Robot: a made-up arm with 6 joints. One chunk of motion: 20 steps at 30 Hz.
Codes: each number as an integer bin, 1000 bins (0 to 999) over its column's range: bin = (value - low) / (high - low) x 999, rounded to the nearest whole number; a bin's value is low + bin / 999 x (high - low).
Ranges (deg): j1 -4..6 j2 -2..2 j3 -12..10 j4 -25..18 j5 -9..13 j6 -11..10
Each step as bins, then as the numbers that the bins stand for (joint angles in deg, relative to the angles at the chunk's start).
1 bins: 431 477 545 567 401 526
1 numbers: 0.31 -0.09 0.00 -0.59 -0.17 0.06
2 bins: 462 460 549 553 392 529
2 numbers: 0.62 -0.16 0.09 -1.20 -0.37 0.12
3 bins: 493 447 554 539 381 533
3 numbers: 0.93 -0.21 0.20 -1.80 -0.61 0.20
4 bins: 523 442 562 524 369 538
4 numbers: 1.24 -0.23 0.38 -2.45 -0.87 0.31
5 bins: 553 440 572 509 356 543
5 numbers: 1.54 -0.24 0.60 -3.09 -1.16 0.41
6 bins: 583 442 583 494 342 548
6 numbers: 1.84 -0.23 0.84 -3.74 -1.47 0.52
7 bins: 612 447 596 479 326 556
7 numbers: 2.13 -0.21 1.13 -4.38 -1.82 0.69
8 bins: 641 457 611 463 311 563
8 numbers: 2.42 -0.17 1.46 -5.07 -2.15 0.83
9 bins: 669 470 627 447 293 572
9 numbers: 2.70 -0.12 1.81 -5.76 -2.55 1.02
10 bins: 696 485 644 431 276 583
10 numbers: 2.97 -0.06 2.18 -6.45 -2.92 1.26
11 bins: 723 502 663 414 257 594
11 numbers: 3.24 0.01 2.60 -7.18 -3.34 1.49
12 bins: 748 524 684 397 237 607
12 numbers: 3.49 0.10 3.06 -7.91 -3.78 1.76
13 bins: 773 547 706 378 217 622
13 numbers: 3.74 0.19 3.55 -8.73 -4.22 2.08
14 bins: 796 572 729 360 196 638
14 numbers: 3.97 0.29 4.05 -9.50 -4.68 2.41
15 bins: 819 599 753 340 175 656
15 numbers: 4.20 0.40 4.58 -10.37 -5.15 2.79
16 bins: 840 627 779 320 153 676
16 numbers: 4.41 0.51 5.16 -11.23 -5.63 3.21
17 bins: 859 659 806 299 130 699
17 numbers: 4.60 0.64 5.75 -12.13 -6.14 3.69
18 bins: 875 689 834 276 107 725
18 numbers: 4.76 0.76 6.37 -13.12 -6.64 4.24
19 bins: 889 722 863 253 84 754
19 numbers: 4.90 0.89 7.01 -14.11 -7.15 4.85
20 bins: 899 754 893 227 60 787
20 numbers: 5.00 1.02 7.67 -15.23 -7.68 5.54
